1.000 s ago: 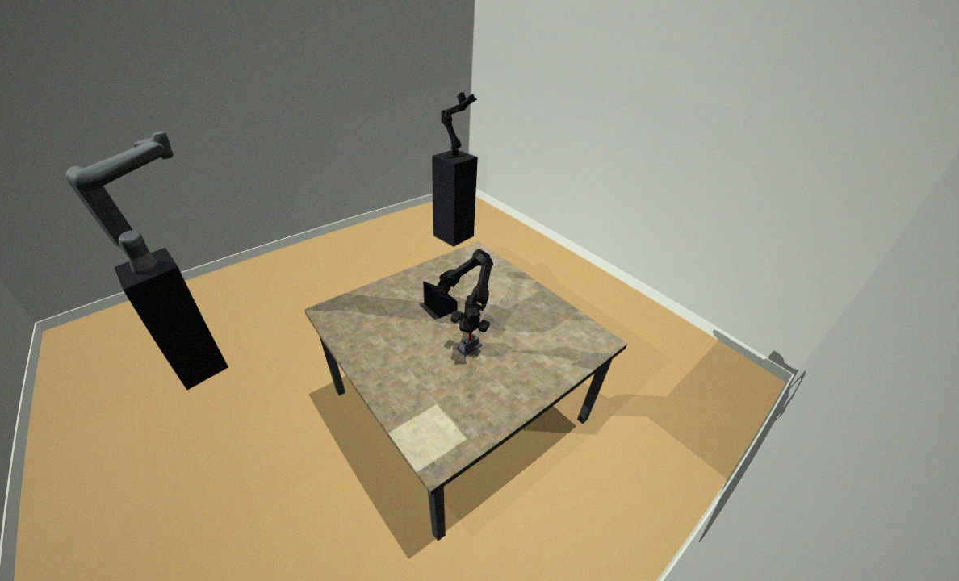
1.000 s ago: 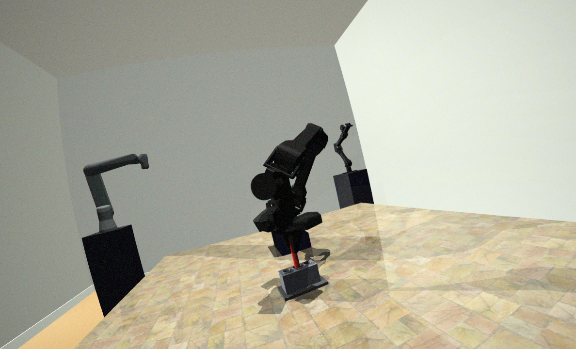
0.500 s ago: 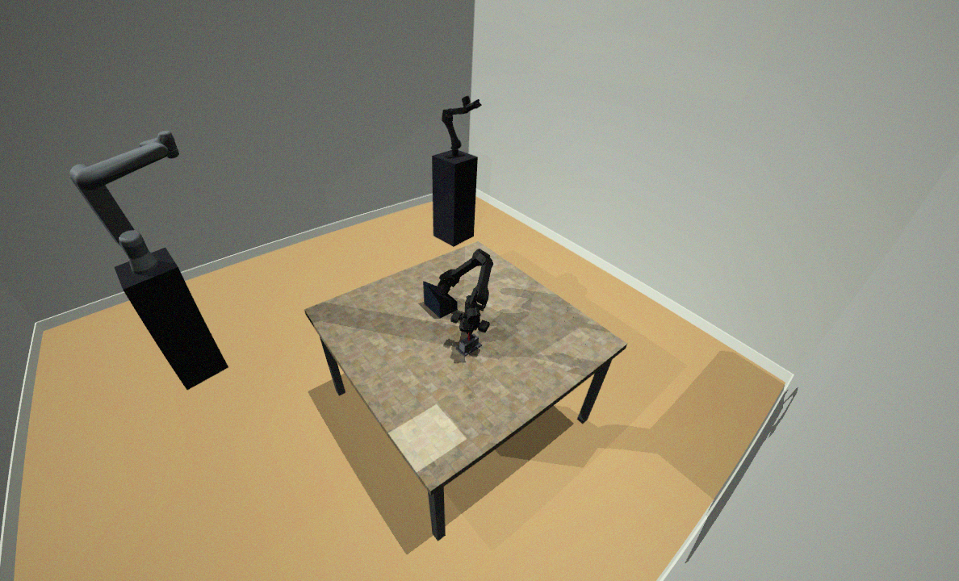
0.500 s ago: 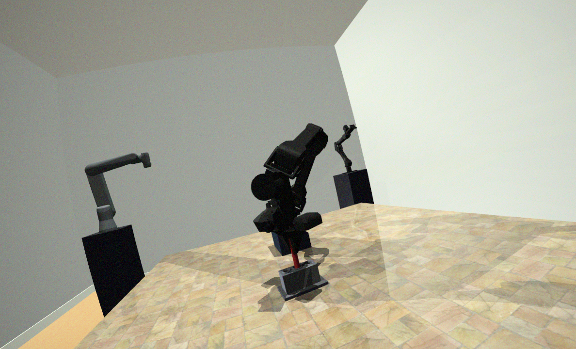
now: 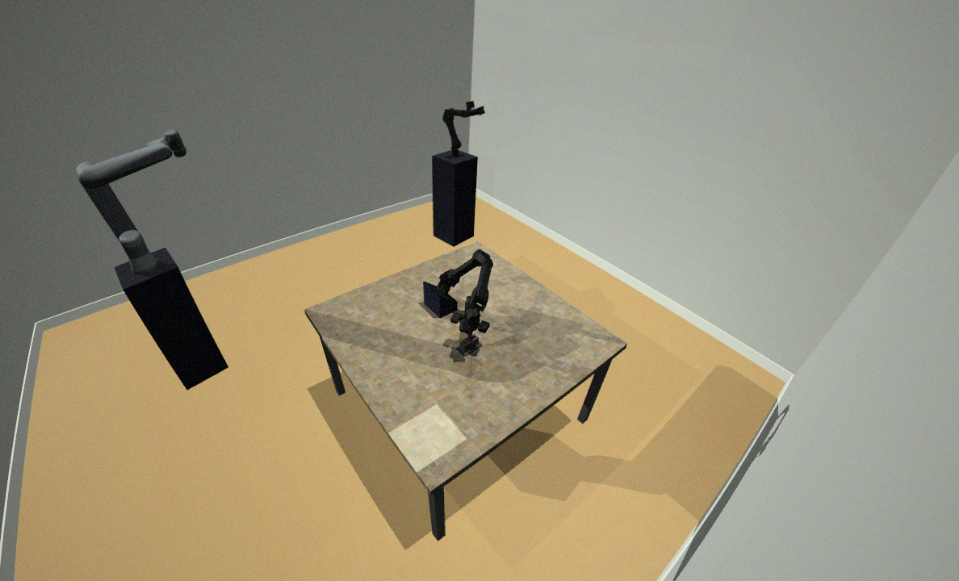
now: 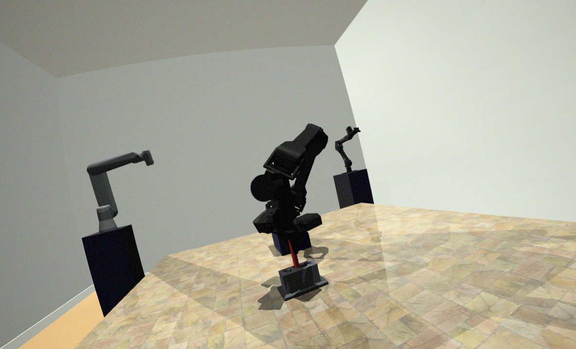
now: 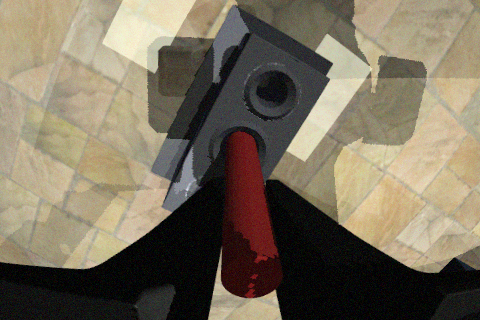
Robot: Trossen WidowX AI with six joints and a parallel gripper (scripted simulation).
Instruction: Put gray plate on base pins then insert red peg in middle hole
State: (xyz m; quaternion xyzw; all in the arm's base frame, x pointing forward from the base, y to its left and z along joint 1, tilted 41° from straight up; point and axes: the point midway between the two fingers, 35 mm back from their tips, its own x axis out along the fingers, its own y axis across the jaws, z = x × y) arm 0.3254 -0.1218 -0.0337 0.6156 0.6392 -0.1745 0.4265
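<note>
Now: the red peg right at my gripper tip. The rest, counted from my gripper tip: gray plate (50 mm below); then base (90 mm below).
</note>
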